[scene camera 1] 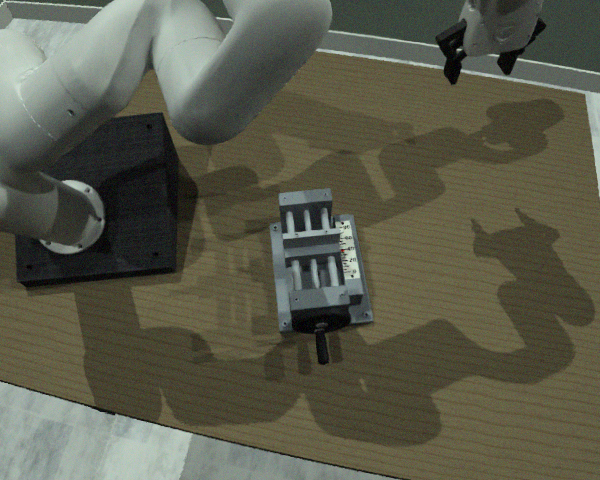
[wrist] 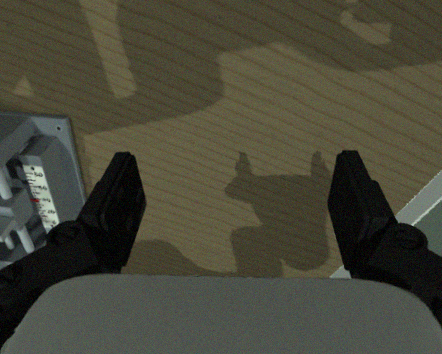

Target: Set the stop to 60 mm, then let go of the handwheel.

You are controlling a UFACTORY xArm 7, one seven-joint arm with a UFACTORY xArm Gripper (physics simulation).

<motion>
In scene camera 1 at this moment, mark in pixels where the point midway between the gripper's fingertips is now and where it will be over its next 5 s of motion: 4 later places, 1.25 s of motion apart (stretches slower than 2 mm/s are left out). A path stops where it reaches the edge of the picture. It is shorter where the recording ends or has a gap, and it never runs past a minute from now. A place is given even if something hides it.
My gripper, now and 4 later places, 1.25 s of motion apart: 476,73; 470,163; 354,203; 342,238; 329,304
</motion>
